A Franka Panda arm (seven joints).
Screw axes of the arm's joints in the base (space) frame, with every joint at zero. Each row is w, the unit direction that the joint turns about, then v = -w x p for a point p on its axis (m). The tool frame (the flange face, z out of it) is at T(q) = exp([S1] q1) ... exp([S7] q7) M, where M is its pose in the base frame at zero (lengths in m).
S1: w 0 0 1 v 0 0 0
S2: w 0 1 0 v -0.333 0 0
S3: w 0 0 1 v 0 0 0
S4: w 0 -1 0 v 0.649 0 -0.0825
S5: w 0 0 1 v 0 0 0
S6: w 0 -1 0 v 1.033 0 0
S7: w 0 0 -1 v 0 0.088 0
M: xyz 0.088 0 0.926 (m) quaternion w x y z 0 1 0 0
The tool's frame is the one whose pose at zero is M.
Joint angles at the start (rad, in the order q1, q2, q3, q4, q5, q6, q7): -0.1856 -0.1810 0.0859 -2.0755 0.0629 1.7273 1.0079
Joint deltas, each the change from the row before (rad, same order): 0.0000 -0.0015 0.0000 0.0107 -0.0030 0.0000 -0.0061; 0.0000 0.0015 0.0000 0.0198 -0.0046 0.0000 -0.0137; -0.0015 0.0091 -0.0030 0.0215 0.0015 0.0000 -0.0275; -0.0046 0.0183 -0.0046 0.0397 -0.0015 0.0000 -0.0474; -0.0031 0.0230 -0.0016 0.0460 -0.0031 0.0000 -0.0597; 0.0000 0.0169 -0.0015 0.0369 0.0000 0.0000 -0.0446; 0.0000 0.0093 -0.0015 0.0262 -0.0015 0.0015 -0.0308
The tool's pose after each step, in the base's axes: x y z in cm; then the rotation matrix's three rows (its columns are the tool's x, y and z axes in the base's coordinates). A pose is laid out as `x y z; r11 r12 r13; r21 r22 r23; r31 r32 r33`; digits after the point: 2 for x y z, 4 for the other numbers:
48.35 -4.09 50.00; 0.4285 -0.8911 -0.1493; -0.8957 -0.4406 0.0591; -0.1185 0.1084 -0.9870
48.68 -4.15 50.84; 0.4442 -0.8862 -0.1318; -0.8896 -0.4537 0.0529; -0.1067 0.0938 -0.9899
49.13 -4.42 51.40; 0.4657 -0.8769 -0.1190; -0.8787 -0.4742 0.0549; -0.1045 0.0790 -0.9914
49.97 -5.00 52.35; 0.5019 -0.8594 -0.0972; -0.8596 -0.5081 0.0542; -0.0960 0.0564 -0.9938
50.98 -5.40 53.35; 0.5515 -0.8308 -0.0744; -0.8300 -0.5555 0.0508; -0.0835 0.0337 -0.9959
51.74 -5.58 54.23; 0.5887 -0.8065 -0.0543; -0.8051 -0.5910 0.0499; -0.0723 0.0143 -0.9973
52.23 -5.74 55.00; 0.6136 -0.7888 -0.0361; -0.7874 -0.6147 0.0471; -0.0593 -0.0005 -0.9982

